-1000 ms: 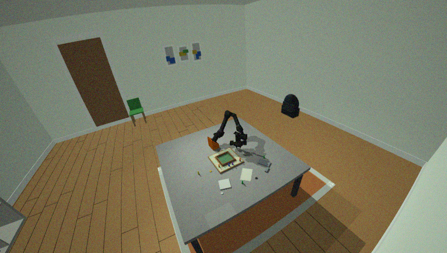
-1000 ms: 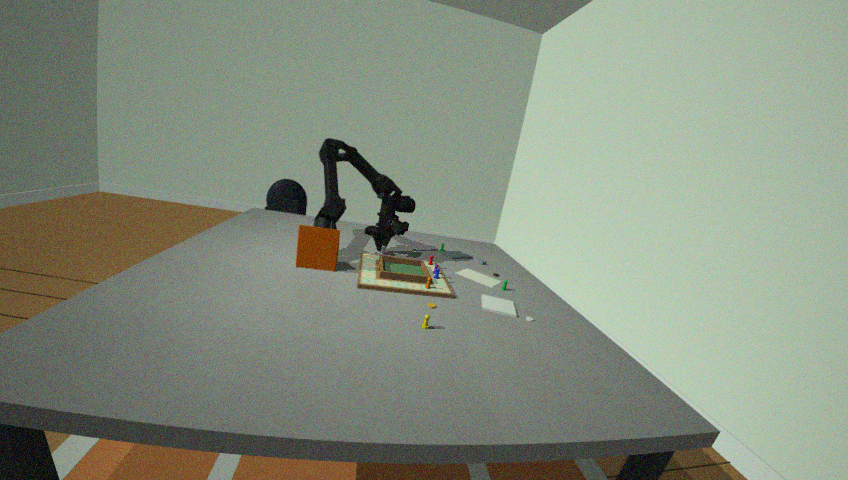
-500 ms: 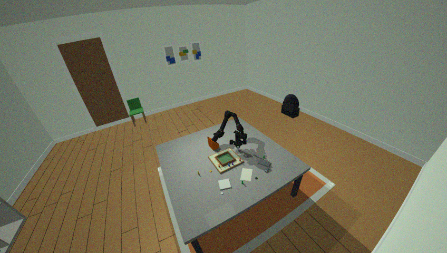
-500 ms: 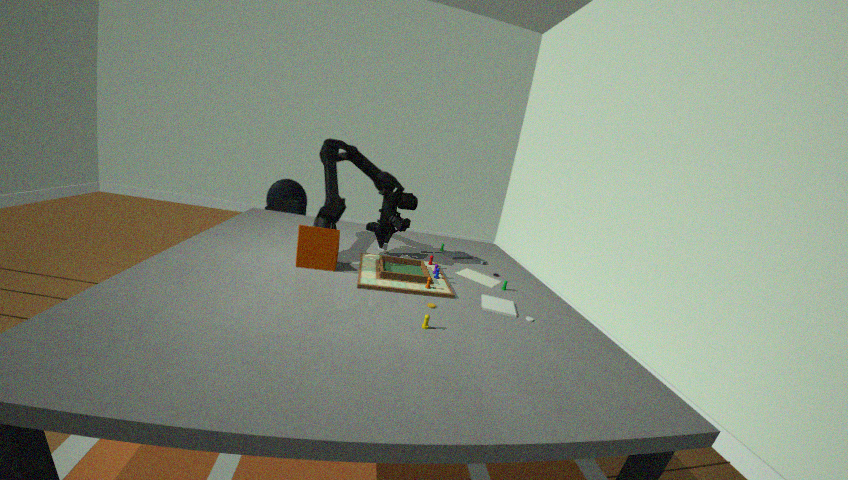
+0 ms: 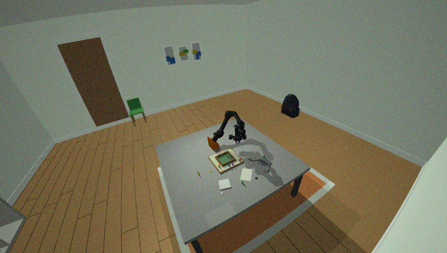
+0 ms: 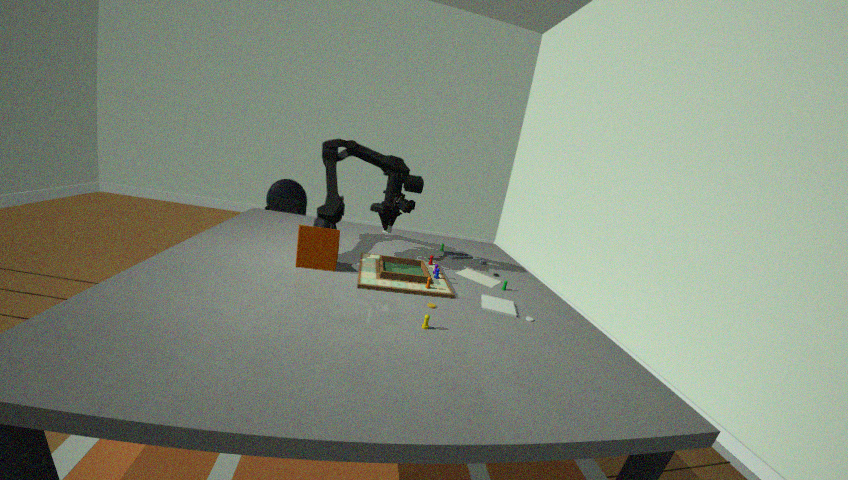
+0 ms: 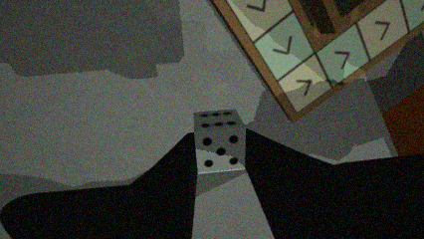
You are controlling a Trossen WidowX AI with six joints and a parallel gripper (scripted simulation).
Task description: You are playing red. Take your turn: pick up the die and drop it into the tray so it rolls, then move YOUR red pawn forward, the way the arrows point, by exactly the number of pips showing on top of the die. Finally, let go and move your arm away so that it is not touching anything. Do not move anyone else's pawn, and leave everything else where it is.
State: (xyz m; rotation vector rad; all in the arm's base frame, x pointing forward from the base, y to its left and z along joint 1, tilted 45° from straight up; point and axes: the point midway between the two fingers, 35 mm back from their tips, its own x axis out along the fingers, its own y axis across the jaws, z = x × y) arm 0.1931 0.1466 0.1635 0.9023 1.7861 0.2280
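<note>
The red pawn lies 180 mm ahead of my gripper tip, 70 mm to the right of it and 70 mm below it. Round my gripper tip: green tray: 80 mm ahead, 190 mm to the right, 90 mm below; then purple pawn: 190 mm ahead, 160 mm to the right, 70 mm below; then white die: right at my gripper tip.
</note>
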